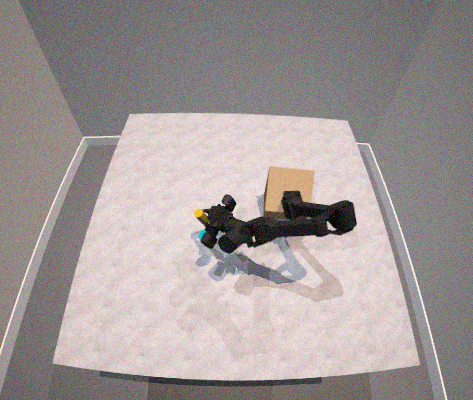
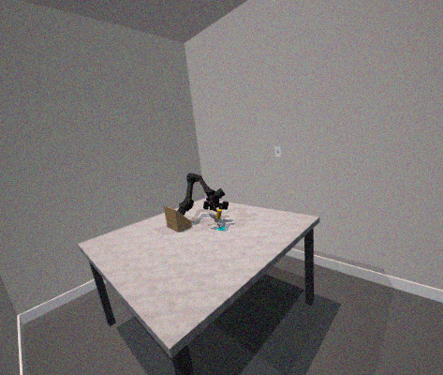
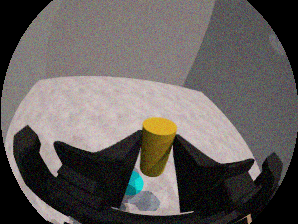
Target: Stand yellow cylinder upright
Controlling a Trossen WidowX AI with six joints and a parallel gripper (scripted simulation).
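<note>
Now: gripper tip 14 cm above the cyan circle, 1 cm to the right of it and 1 cm past it. From my gripper tip the other things lie so: yellow tall cylinder (2 cm below, 1 cm behind).
</note>
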